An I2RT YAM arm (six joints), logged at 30 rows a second.
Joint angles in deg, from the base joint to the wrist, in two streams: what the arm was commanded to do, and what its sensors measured. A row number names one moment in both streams.
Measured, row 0: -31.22, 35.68, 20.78, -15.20, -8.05, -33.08
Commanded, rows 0 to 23: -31.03, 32.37, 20.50, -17.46, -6.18, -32.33; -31.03, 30.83, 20.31, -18.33, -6.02, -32.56; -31.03, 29.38, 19.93, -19.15, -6.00, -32.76; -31.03, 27.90, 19.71, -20.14, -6.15, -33.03; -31.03, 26.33, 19.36, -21.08, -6.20, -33.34; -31.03, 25.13, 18.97, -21.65, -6.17, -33.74; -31.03, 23.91, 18.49, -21.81, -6.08, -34.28; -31.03, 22.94, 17.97, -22.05, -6.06, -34.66; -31.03, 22.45, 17.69, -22.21, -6.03, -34.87; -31.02, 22.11, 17.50, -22.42, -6.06, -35.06; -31.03, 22.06, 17.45, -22.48, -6.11, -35.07; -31.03, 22.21, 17.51, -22.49, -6.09, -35.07; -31.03, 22.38, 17.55, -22.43, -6.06, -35.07; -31.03, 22.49, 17.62, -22.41, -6.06, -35.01; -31.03, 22.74, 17.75, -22.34, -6.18, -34.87; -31.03, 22.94, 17.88, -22.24, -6.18, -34.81; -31.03, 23.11, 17.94, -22.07, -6.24, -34.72; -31.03, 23.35, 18.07, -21.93, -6.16, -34.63; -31.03, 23.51, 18.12, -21.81, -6.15, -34.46; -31.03, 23.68, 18.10, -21.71, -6.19, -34.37; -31.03, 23.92, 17.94, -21.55, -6.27, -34.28; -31.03, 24.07, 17.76, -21.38, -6.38, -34.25; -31.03, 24.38, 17.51, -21.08, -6.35, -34.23; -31.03, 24.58, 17.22, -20.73, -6.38, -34.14
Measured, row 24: -31.22, 24.23, 18.13, -21.67, -6.42, -34.59
